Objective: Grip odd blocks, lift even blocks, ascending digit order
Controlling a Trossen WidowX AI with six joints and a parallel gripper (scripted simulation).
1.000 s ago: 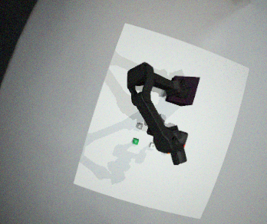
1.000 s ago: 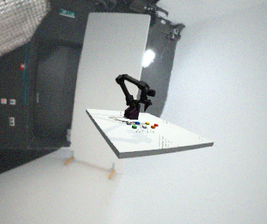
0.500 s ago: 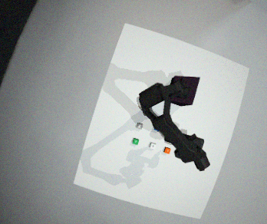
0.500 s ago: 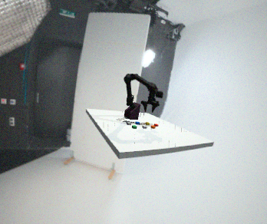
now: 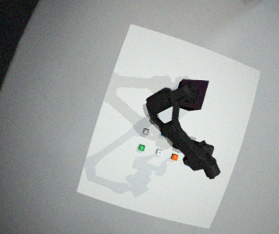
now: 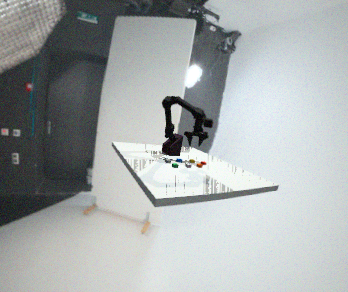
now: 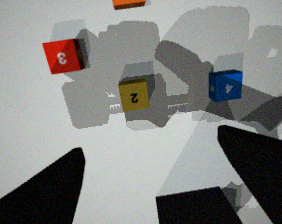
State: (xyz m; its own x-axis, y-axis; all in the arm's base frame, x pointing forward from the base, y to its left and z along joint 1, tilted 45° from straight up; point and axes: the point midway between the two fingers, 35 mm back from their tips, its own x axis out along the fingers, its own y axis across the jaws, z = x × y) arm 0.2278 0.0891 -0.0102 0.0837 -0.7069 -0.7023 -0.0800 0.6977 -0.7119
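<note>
The white block is 12 cm below my gripper tip, 11 cm ahead of it and 9 cm to the right of it. From my gripper tip the other things lie so: red block (12 cm below, 8 cm to the left, 5 cm ahead); then yellow block (12 cm below, 1 cm to the left); then blue block (12 cm below, 11 cm to the right).
</note>
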